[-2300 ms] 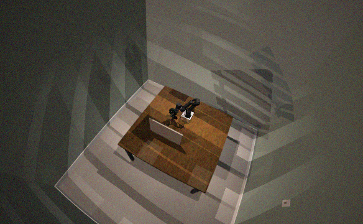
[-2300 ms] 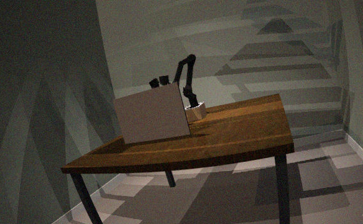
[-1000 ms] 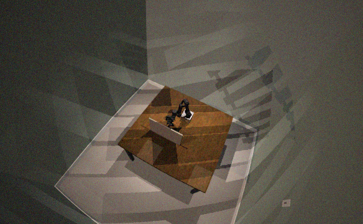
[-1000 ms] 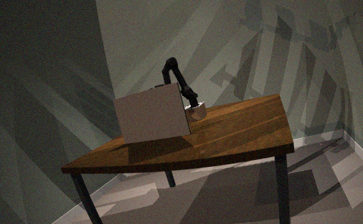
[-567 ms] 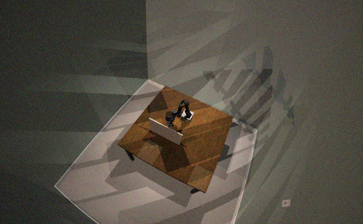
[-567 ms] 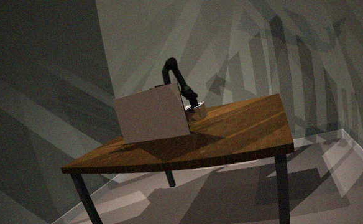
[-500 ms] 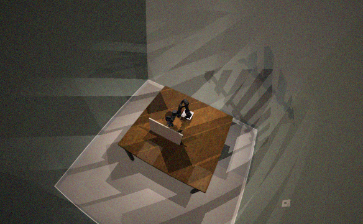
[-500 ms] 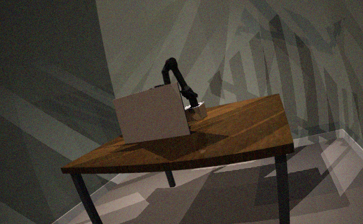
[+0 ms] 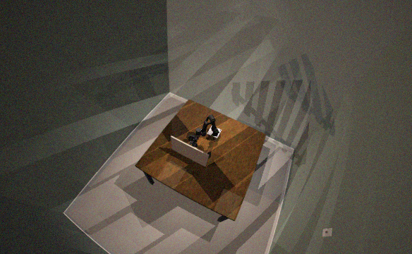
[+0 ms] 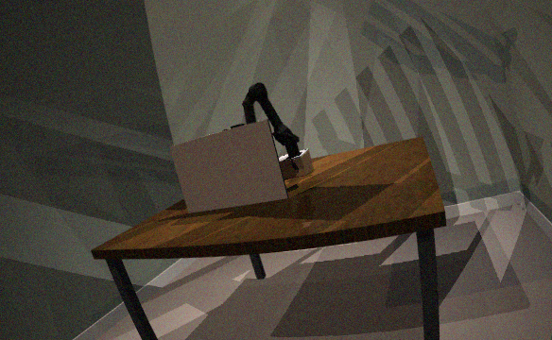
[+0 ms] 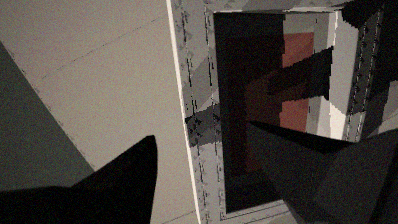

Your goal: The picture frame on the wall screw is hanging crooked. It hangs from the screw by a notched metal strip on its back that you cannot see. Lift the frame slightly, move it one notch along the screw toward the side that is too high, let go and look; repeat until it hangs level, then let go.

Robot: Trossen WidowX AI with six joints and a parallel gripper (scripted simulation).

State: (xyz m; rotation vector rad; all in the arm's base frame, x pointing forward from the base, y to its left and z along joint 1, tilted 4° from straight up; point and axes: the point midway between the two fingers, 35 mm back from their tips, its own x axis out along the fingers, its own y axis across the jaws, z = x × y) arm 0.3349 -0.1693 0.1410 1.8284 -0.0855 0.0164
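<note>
The picture frame is 50 mm below my gripper tip, 20 mm to the left of it and 20 mm ahead of it. Also, from my gripper tip: wall panel: 60 mm below, 30 mm ahead, 10 mm to the left.
</note>
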